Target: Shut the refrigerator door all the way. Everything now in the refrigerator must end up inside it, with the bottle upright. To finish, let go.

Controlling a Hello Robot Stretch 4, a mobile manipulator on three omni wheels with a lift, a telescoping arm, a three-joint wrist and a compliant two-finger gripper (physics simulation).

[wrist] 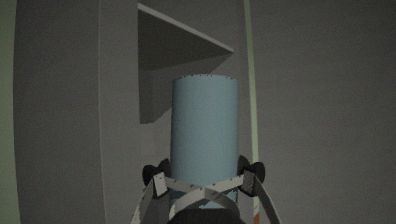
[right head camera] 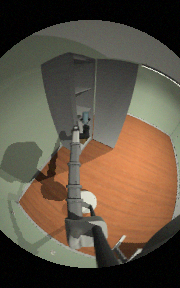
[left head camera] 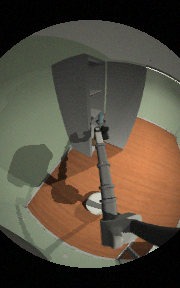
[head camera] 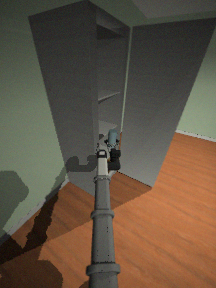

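Pixels of known places: gripper, fingertip midpoint: [wrist: 203,170] [right head camera: 84,118] [head camera: 111,140]; robot's base, origin of the base link: [right head camera: 84,201] [left head camera: 97,202].
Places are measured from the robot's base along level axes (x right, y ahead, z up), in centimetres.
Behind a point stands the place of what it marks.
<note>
A grey refrigerator [head camera: 62,85] {x -32.3, y 117.3, z 137.7 cm} [left head camera: 71,100] {x -26.9, y 113.7, z 121.4 cm} [right head camera: 59,95] {x -23.6, y 111.5, z 126.9 cm} [wrist: 55,100] {x -21.8, y 110.3, z 109.8 cm} stands with its door [head camera: 160,90] {x 55.9, y 126.1, z 133.8 cm} [left head camera: 124,100] {x 54.9, y 126.9, z 116.2 cm} [right head camera: 114,100] {x 56.2, y 126.0, z 113.3 cm} [wrist: 320,110] {x 44.2, y 134.1, z 105.6 cm} wide open to the right. Inner shelves show; one shelf [head camera: 109,96] {x 7.5, y 126.2, z 127.5 cm} [wrist: 185,37] {x 4.4, y 127.7, z 127.1 cm} is above the bottle. A light-blue cylindrical bottle [head camera: 113,135] {x 9.1, y 88.1, z 106.6 cm} [left head camera: 101,118] {x 9.2, y 88.0, z 104.2 cm} [right head camera: 85,116] {x 9.2, y 88.0, z 104.8 cm} [wrist: 205,125] {x 8.7, y 87.9, z 104.5 cm} is upright between the fingers of my gripper [head camera: 113,143] {x 8.4, y 93.1, z 99.3 cm} [wrist: 203,170] {x 8.4, y 93.1, z 99.3 cm}, which is shut on it. They are at the open front of the refrigerator, near the door's hinge side. Whether the bottle is past the front edge is unclear. The arm and wrist hide the lower interior.
My arm [head camera: 102,220] {x -0.1, y 26.5, z 110.7 cm} [left head camera: 106,175] {x 0.6, y 21.4, z 110.7 cm} [right head camera: 74,172] {x 0.9, y 23.0, z 110.7 cm} reaches forward to the opening. A green wall [head camera: 17,115] {x -70.9, y 106.2, z 116.0 cm} is close on the refrigerator's left. A round white disc [left head camera: 93,204] {x -7.6, y -1.2, z 18.7 cm} [right head camera: 90,201] {x 10.5, y -0.1, z 18.7 cm} lies low beside the arm on the wooden floor [head camera: 185,200] {x 117.6, y 92.9, z -2.8 cm}.
</note>
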